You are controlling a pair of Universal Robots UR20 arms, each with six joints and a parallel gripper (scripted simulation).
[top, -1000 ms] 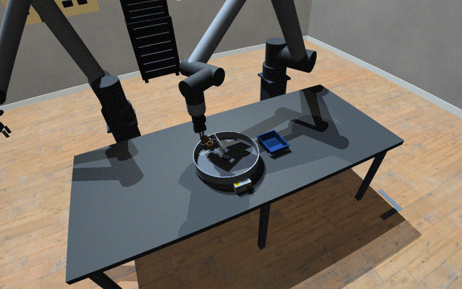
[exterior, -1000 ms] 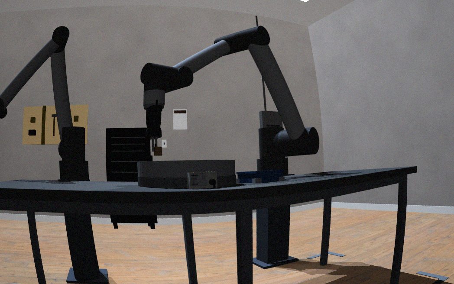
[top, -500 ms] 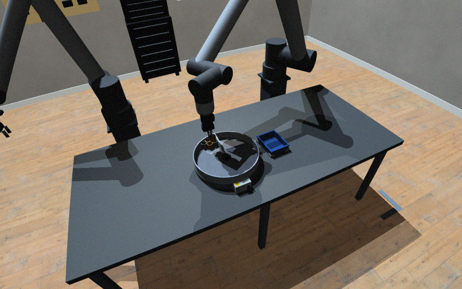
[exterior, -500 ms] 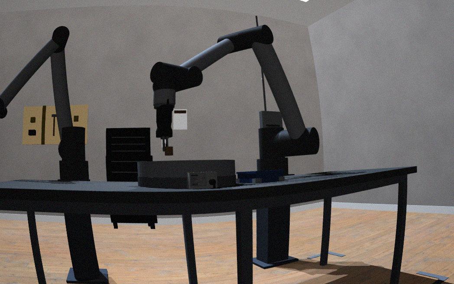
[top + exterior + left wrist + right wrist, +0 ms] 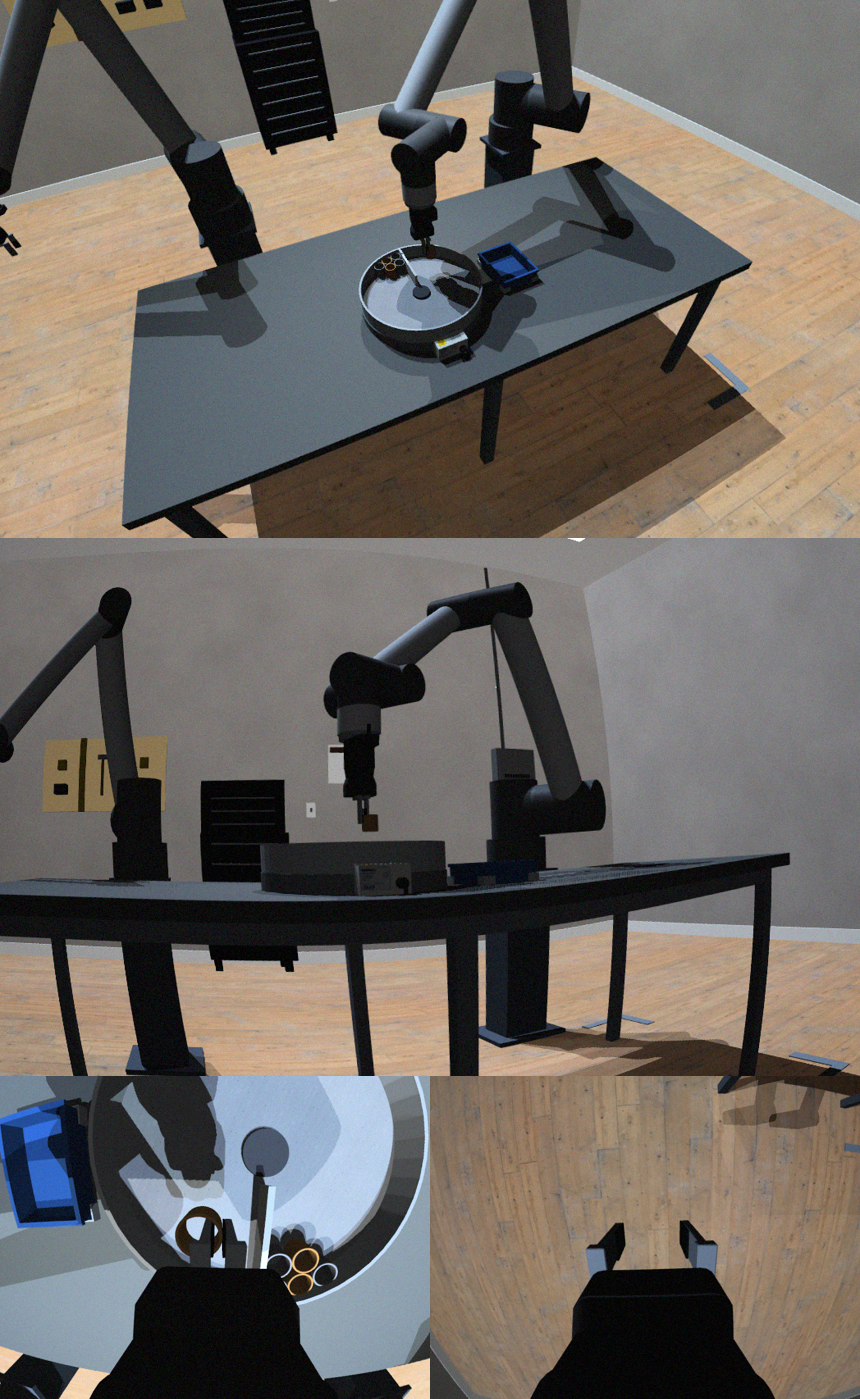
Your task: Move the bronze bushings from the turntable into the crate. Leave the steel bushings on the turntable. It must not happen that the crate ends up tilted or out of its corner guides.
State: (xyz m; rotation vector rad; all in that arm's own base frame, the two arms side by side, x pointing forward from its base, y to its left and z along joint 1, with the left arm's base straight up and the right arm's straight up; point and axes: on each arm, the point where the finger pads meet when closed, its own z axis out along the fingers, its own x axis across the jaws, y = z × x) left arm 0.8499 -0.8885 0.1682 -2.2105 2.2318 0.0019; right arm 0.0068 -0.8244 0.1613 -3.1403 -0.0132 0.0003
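Right now my left hand is 29 cm to the right of the blue crate, 14 cm above it and 8 cm short of it.
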